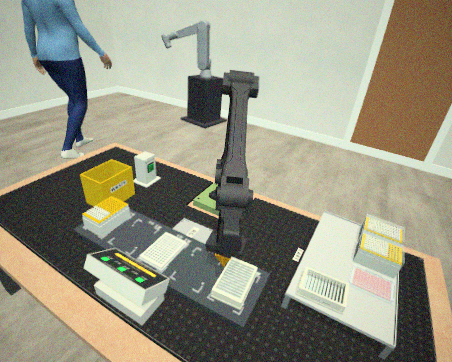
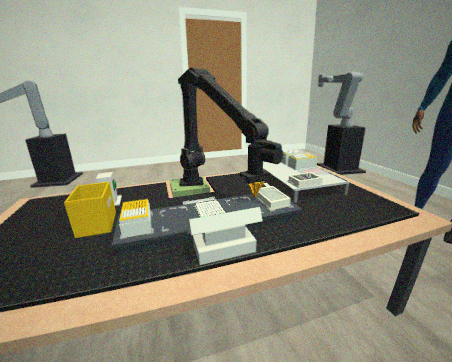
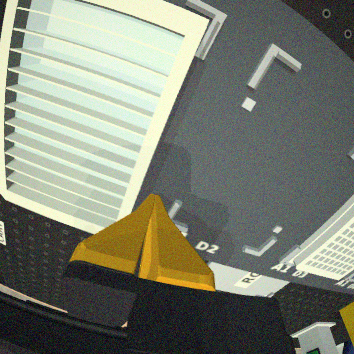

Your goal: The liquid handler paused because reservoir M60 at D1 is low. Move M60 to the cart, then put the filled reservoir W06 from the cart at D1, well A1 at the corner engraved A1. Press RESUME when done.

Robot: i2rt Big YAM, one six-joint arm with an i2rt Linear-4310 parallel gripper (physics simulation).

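Frame: origin at the arm's base, x back, y right, z up, level; metres.
Seen in the pictures: gripper, between the fingertips: [image 1: 223, 265] [image 2: 254, 196] [image 3: 152, 201]; arm's base, origin of its link: [image 2: 191, 183].
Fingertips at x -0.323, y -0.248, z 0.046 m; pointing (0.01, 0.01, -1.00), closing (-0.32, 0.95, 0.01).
Note:
Offsets run from my fingertips to a thing's top centre. "pt": to the spot under its first point.
A cream reservoir with pale liquid in its slots, M60 by its place [image 1: 235, 282] [image 2: 274, 197] [image 3: 90, 115], sits at D1 on the dark deck's cart-side end. Its name is not readable. A second slotted reservoir {dx +0.105, dy -0.265, dz +0.029 m} [image 1: 322, 289] [image 2: 305, 179] lies flat on the white cart {dx +0.275, dy -0.301, dz +0.004 m} [image 1: 325, 250]; its label is not readable either. My gripper [image 1: 222, 259] [image 2: 256, 189] [image 3: 152, 201] is shut and empty, with its yellow fingers pointing down beside the D1 reservoir's D2 side, close to its corner. The white box with a green button {dx +0.196, dy +0.621, dz +0.068 m} [image 1: 146, 169] [image 3: 314, 345] stands at the back.
A white plate {dx -0.075, dy +0.179, dz +0.000 m} [image 1: 164, 250] [image 3: 335, 255] sits at D3. A tip box {dx -0.118, dy +0.423, dz +0.051 m} [image 1: 106, 216] stands at the deck's far end by the yellow waste bin {dx +0.000, dy +0.607, dz +0.073 m} [image 1: 107, 182]. A status panel {pt dx -0.230, dy +0.132, dz +0.065 m} [image 1: 127, 272] stands in front. The cart also holds tip boxes {dx +0.337, dy -0.362, dz +0.068 m} [image 1: 380, 250] and a pink plate {dx +0.230, dy -0.375, dz +0.012 m} [image 1: 372, 283].

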